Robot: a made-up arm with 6 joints.
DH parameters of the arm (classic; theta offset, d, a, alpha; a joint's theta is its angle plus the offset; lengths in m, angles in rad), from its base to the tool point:
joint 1: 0 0.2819 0 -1.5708
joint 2: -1.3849 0 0.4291 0
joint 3: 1.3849 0 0.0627 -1.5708
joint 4: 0 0.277 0 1.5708
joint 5: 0 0 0.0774 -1.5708
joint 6: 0 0.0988 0 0
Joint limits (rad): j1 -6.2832..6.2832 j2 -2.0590..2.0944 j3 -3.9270..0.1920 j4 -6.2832..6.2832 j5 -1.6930..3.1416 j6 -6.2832..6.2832
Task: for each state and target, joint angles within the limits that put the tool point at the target. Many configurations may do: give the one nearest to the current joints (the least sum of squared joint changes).
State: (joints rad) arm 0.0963 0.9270 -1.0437 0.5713 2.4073 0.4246
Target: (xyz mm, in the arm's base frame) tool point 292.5 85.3 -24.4
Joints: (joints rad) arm 0.0600 1.5063 -1.1885 0.5693 2.1965 0.4246
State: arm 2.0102 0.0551 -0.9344 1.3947 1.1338 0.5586
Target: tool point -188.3 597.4 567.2
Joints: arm 1.8136 0.3848 -1.6172 1.4790 0.9833 0.5586
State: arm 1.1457 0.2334 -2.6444 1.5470 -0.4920 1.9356
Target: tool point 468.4 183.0 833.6
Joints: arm 0.6160 0.4251 -2.5054 1.6194 -0.6499 1.9356
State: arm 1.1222 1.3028 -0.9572 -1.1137 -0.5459 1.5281
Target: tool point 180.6 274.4 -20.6
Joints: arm 0.6741 1.3187 -0.6597 -1.1267 -0.4483 1.5281
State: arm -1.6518 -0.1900 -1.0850 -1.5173 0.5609 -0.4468
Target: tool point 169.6 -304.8 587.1
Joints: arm -1.1622 -0.2713 -0.8321 -1.5432 0.3857 -0.4468
